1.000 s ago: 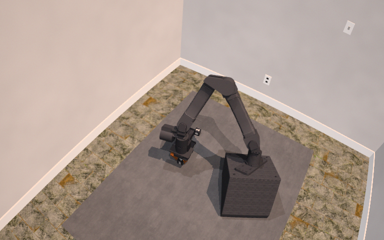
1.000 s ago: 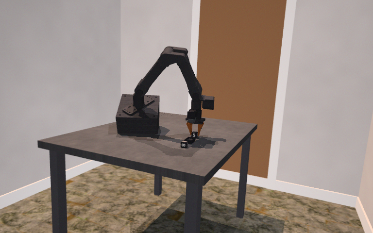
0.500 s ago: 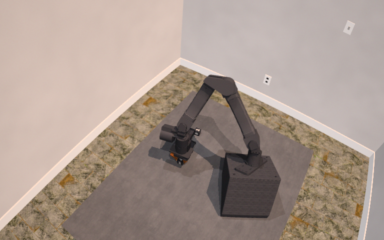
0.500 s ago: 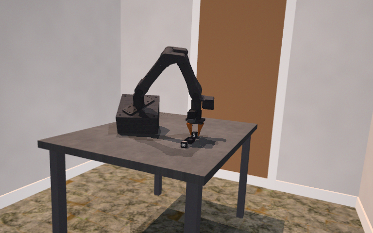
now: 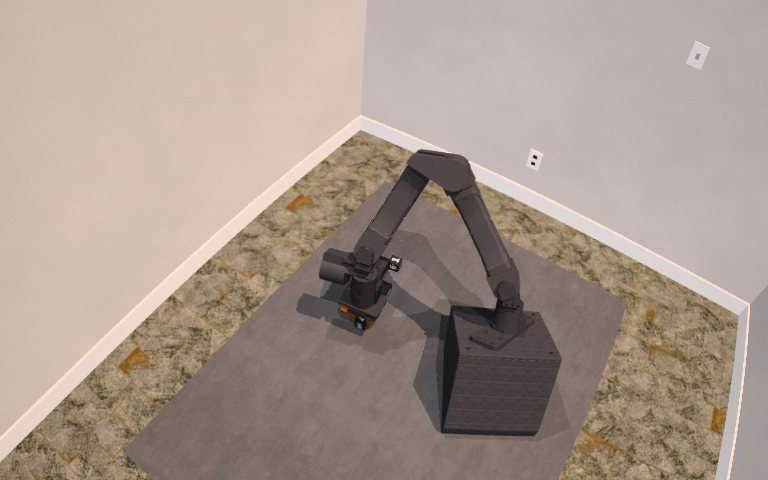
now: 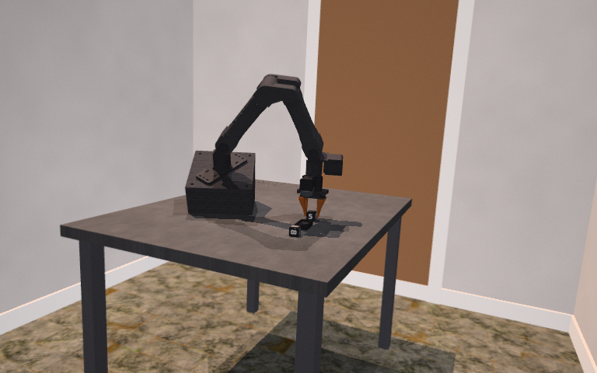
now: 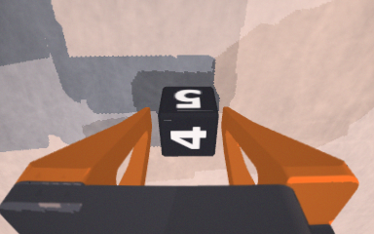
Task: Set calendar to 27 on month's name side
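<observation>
The black cube lies right at my hand. Also, from my hand: black digit cube 210 mm to the right, 60 mm ahead; then black tray 100 mm to the right, 30 mm ahead, 10 mm below.
</observation>
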